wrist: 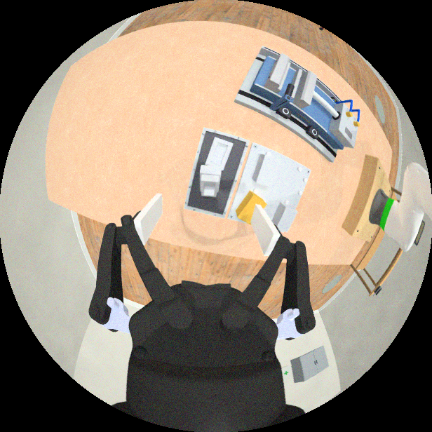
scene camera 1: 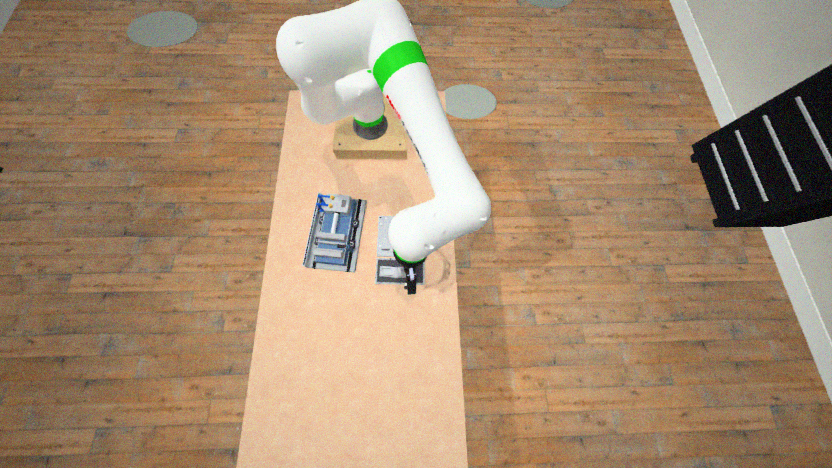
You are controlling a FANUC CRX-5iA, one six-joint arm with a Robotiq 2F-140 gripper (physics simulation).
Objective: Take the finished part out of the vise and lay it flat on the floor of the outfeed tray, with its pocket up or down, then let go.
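Frame: origin at the arm's base, x ahead, y left, z up, level; millimetres.
Seen in the pictures: arm's base, origin of the base link: (scene camera 1: pixel 370 125).
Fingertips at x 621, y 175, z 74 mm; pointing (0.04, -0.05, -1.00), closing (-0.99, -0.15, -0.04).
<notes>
Pixels of each thing's middle, then the offset from my fingertips to it. "*": a spot on its surface instead.
- outfeed tray, surface spot: (scene camera 1: pixel 390 283) * dx +47, dy -61, dz -126 mm
- vise, body centre: (scene camera 1: pixel 334 230) dx -150, dy -284, dz -88 mm
- pale plate, body centre: (scene camera 1: pixel 401 236) dx -145, dy -27, dz -134 mm
The outfeed tray (scene camera 1: pixel 390 283) (wrist: pixel 234 160) has a dark floor and a pale rim. Two whitish parts are in it. One part (wrist: pixel 220 151) lies flat with its rectangular pocket up. The other part (wrist: pixel 210 175) is nearer the gripper, close against the first; it looks raised or tilted, and how it rests cannot be told. My gripper (scene camera 1: pixel 411 282) (wrist: pixel 207 207) is wide open and empty, above the tray's near side, its pads apart on either side. The vise (scene camera 1: pixel 334 238) (wrist: pixel 295 100) is blue and grey; no whitish part with a pocket shows between its jaws.
A pale plate (scene camera 1: pixel 384 232) (wrist: pixel 277 172) with upright blocks and pegs adjoins the tray. A yellow block (wrist: pixel 250 206) is on it, beside the right finger pad. The robot's wooden base (scene camera 1: pixel 369 152) (wrist: pixel 361 195) stands at the table's far end.
</notes>
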